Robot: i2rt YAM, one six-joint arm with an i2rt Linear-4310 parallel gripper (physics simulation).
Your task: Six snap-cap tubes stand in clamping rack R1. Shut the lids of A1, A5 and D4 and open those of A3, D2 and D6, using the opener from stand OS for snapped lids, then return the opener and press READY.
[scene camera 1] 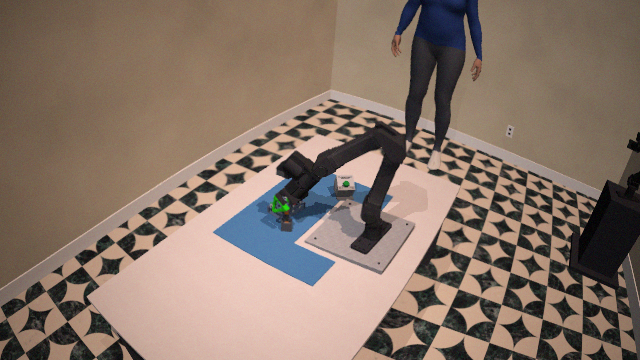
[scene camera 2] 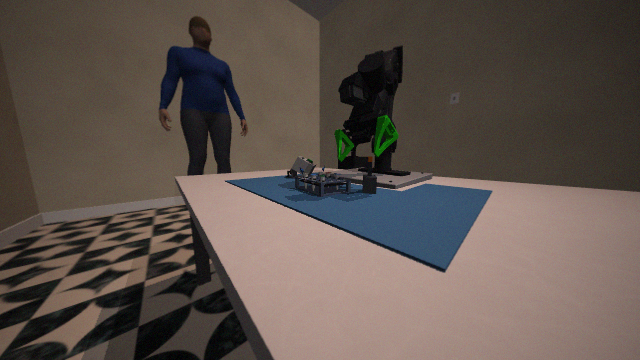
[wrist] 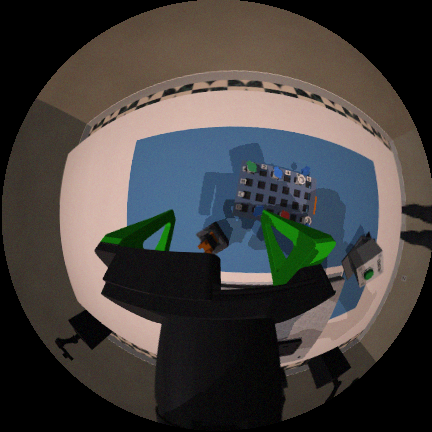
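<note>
My gripper is open, its green fingers wide apart and empty, above the area of stand and rack. The opener with orange parts stands upright in the dark stand OS, showing between the fingers in the wrist view. Rack R1 is ahead and right of it. Its far row shows a green cap, a blue cap and an open white tube mouth. The near row shows a blue cap and a red cap; the right finger partly covers that row.
The button box with a green button stands right of the rack in the wrist view. A blue mat lies under rack and stand. The grey base plate carries the arm. A person stands beyond the table.
</note>
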